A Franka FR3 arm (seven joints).
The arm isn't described. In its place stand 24 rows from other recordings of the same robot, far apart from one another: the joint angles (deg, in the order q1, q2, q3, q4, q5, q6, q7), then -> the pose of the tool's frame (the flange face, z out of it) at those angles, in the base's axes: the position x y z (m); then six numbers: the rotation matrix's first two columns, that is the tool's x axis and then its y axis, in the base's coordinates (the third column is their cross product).
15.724 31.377 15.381 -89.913 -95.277 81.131 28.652 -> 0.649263 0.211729 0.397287 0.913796 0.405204 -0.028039 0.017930 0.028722 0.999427
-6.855 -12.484 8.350 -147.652 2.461 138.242 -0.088 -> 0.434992 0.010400 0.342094 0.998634 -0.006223 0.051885 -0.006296 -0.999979 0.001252
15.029 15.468 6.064 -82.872 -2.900 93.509 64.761 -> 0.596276 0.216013 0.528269 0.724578 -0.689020 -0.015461 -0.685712 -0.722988 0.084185
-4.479 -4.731 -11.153 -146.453 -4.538 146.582 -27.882 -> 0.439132 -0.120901 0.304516 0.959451 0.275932 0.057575 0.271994 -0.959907 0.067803
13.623 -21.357 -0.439 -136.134 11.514 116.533 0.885 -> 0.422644 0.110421 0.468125 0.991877 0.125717 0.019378 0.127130 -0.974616 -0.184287
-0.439 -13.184 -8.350 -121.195 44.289 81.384 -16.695 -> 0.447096 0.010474 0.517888 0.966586 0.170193 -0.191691 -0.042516 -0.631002 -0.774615
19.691 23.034 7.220 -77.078 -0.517 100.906 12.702 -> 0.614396 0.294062 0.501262 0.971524 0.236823 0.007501 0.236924 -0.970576 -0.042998
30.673 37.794 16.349 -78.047 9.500 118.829 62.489 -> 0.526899 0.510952 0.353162 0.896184 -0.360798 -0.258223 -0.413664 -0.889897 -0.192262
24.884 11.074 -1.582 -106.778 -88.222 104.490 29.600 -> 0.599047 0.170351 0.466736 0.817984 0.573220 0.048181 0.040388 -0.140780 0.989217
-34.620 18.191 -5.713 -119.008 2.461 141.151 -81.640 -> 0.453420 -0.383281 0.281979 0.768159 0.640203 0.008489 0.638178 -0.766662 0.070422
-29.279 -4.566 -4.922 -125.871 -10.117 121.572 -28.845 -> 0.422836 -0.297489 0.419333 0.997471 -0.005387 -0.070865 0.003493 -0.992201 0.124603
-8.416 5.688 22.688 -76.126 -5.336 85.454 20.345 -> 0.562039 0.117376 0.678628 0.989339 -0.117976 0.085386 -0.120559 -0.992373 0.025734
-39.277 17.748 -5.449 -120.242 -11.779 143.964 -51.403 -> 0.422469 -0.414414 0.282077 0.959456 0.272130 -0.073418 0.280975 -0.944054 0.172672
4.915 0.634 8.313 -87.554 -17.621 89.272 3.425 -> 0.549827 0.095112 0.642435 0.984898 0.169008 0.037574 0.150269 -0.942242 0.299332
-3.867 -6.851 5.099 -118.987 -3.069 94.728 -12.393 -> 0.483047 0.006106 0.459839 0.922752 0.234697 -0.305689 0.244760 -0.969568 -0.005569
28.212 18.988 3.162 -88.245 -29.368 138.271 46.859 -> 0.604260 0.358784 0.524619 0.780573 0.008734 0.625004 0.015047 -0.999875 -0.004819
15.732 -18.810 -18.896 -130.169 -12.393 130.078 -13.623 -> 0.483546 -0.043177 0.513595 0.913181 0.302493 0.273128 0.265501 -0.949984 0.164440
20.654 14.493 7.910 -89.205 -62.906 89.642 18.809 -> 0.598419 0.205603 0.537269 0.941783 0.332615 0.049103 0.116451 -0.459698 0.880407
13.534 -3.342 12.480 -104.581 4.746 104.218 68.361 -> 0.490565 0.249886 0.556481 0.726961 -0.685183 -0.045290 -0.686482 -0.723595 -0.071783
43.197 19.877 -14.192 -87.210 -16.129 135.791 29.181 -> 0.603761 0.360708 0.523500 0.812005 0.178328 0.555740 0.157646 -0.983801 0.085346
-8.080 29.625 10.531 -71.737 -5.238 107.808 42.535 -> 0.719363 -0.006405 0.480012 0.755717 -0.648939 0.088148 -0.643779 -0.760824 -0.081826
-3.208 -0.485 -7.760 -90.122 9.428 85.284 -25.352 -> 0.536498 -0.085308 0.622765 0.966864 0.255273 0.002977 0.251574 -0.950744 -0.181099
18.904 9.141 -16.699 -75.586 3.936 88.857 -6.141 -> 0.598339 0.047226 0.652497 0.984888 0.153348 0.080502 0.154962 -0.987819 -0.014166
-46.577 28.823 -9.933 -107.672 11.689 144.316 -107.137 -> 0.363942 -0.539715 0.258738 0.728409 0.685010 0.013474 0.675297 -0.721124 0.154771
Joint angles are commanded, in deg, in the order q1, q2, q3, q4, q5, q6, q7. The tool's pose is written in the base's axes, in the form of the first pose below.
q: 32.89 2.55 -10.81 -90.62 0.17 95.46 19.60
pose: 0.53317 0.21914 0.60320 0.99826 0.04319 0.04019 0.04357 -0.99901 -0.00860
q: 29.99 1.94 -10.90 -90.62 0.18 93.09 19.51
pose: 0.53727 0.18819 0.60545 0.99992 -0.00735 0.01038 -0.00735 -0.99997 -0.00022
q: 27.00 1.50 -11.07 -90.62 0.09 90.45 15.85
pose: 0.54022 0.15583 0.60572 0.99964 0.00121 -0.02662 0.00150 -0.99994 0.01115
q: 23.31 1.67 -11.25 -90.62 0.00 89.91 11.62
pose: 0.54926 0.11897 0.60330 0.99921 0.00737 -0.03898 0.00791 -0.99987 0.01382
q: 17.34 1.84 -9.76 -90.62 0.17 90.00 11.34
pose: 0.55783 0.07608 0.60171 0.99698 -0.06584 -0.04114 -0.06544 -0.99780 0.01078
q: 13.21 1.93 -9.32 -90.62 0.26 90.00 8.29
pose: 0.56199 0.04022 0.60081 0.99609 -0.07693 -0.04345 -0.07669 -0.99703 0.00726
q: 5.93 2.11 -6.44 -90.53 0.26 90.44 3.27
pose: 0.56523 -0.00340 0.60030 0.99709 -0.06604 -0.03812 -0.06602 -0.99782 0.00177
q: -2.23 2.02 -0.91 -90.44 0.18 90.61 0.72
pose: 0.56445 -0.03047 0.60206 0.99721 -0.06733 -0.03231 -0.06744 -0.99772 -0.00217
